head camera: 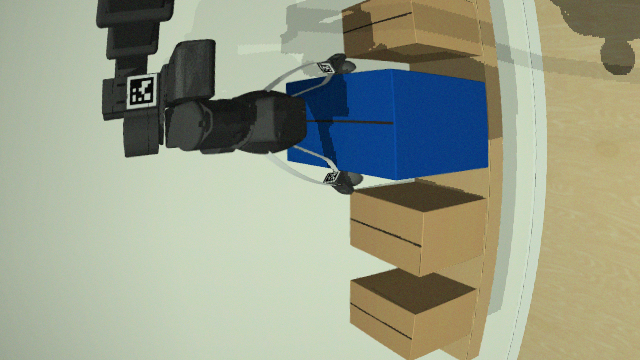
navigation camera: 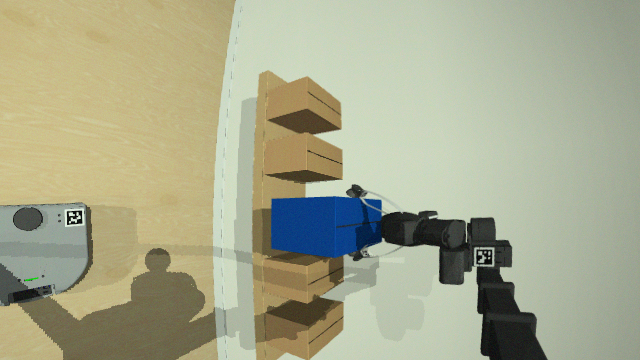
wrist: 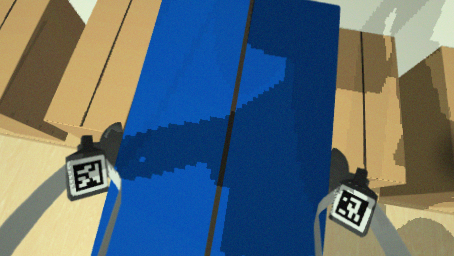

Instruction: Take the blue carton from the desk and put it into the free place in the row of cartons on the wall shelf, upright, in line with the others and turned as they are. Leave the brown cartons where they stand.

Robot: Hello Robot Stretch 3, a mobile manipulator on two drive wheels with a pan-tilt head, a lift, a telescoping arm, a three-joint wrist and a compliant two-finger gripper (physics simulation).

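Frame: origin at the robot's base, x ahead, y left, z up, level; centimetres.
Seen in the pictures: robot's base, link origin: (navigation camera: 28,217).
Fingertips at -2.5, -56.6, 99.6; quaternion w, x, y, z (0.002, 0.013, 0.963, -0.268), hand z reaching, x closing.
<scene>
Offsets run from my fingertips to a thing's top centre, as dx, dy, dz. "pt": to the spot under its first point.
The blue carton @(+0.0, +1.3, +5.1) (head camera: 440,125) (navigation camera: 302,225) (wrist: 185,200) hangs upright from my gripper (head camera: 351,122) (navigation camera: 358,223) (wrist: 224,155), which comes down from above and is shut on its upper part, one fingertip on each side. The carton is in front of the gap in the row on the wall shelf @(pt +15.6, -4.2, -35.7) (head camera: 494,200) (navigation camera: 259,150) and reaches further out than the brown cartons in the wrist view. Its dark top stripe runs from wall side to front, roughly like theirs. Its lower end looks close to shelf height; the exact clearance cannot be told. The carton hides most of the gap.
Brown cartons stand on both sides of the gap: one neighbour @(+19.7, -17.6, -15.5) (head camera: 450,235) (navigation camera: 287,155) (wrist: 100,60) and the other @(-20.5, -14.3, -15.5) (head camera: 445,30) (navigation camera: 287,280) (wrist: 350,115). Further ones @(+39.9, -19.2, -15.5) (head camera: 445,320) (navigation camera: 287,102) stand outward. My arm (head camera: 135,30) (navigation camera: 510,325) is above shelf height. My base (navigation camera: 45,245) is on the floor.
</scene>
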